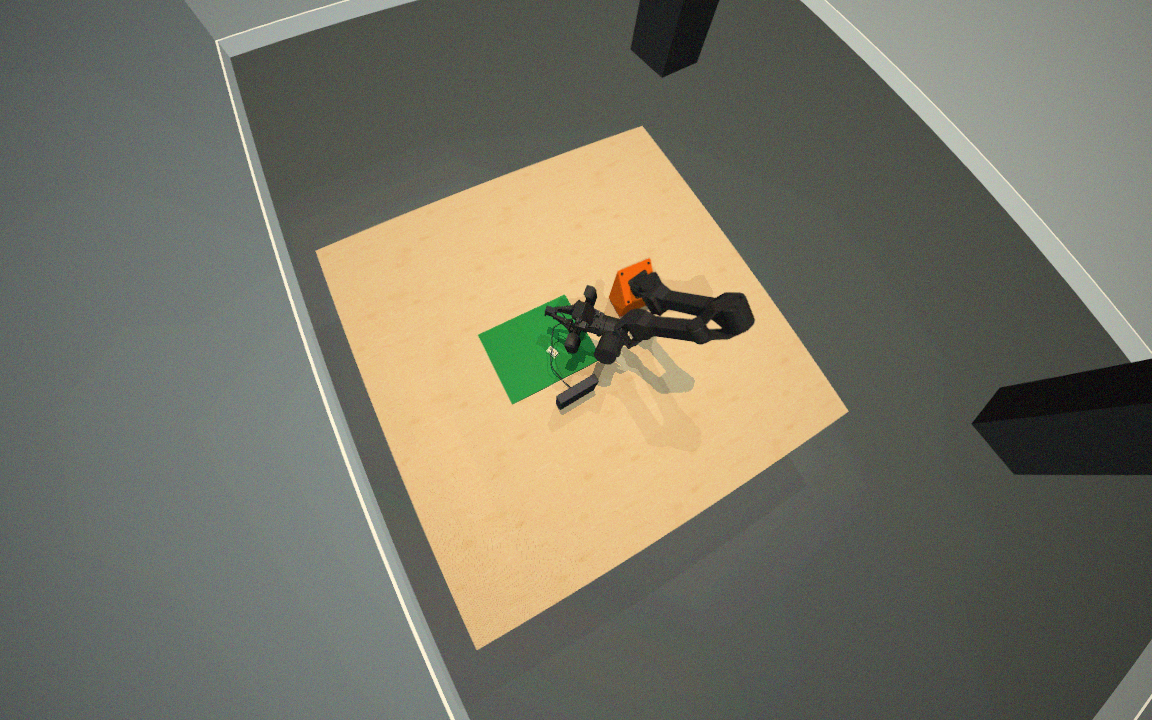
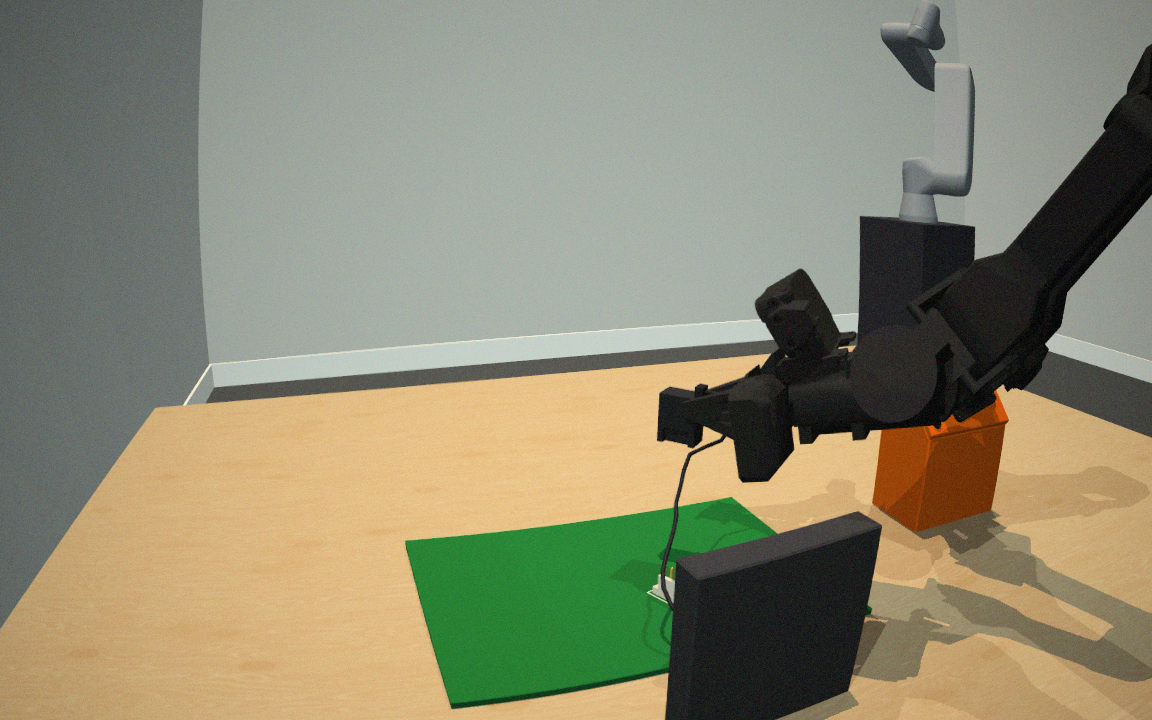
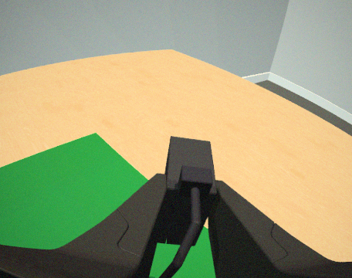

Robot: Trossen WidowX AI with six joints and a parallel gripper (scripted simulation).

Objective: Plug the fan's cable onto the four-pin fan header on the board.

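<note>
Now: the green board 7 cm ahead of my gripper tip, 3 cm to the left of it and 14 cm below it. From my gripper tip the other things lie so: black fan (7 cm ahead, 21 cm to the left, 7 cm below); black plug (1 cm below).
</note>
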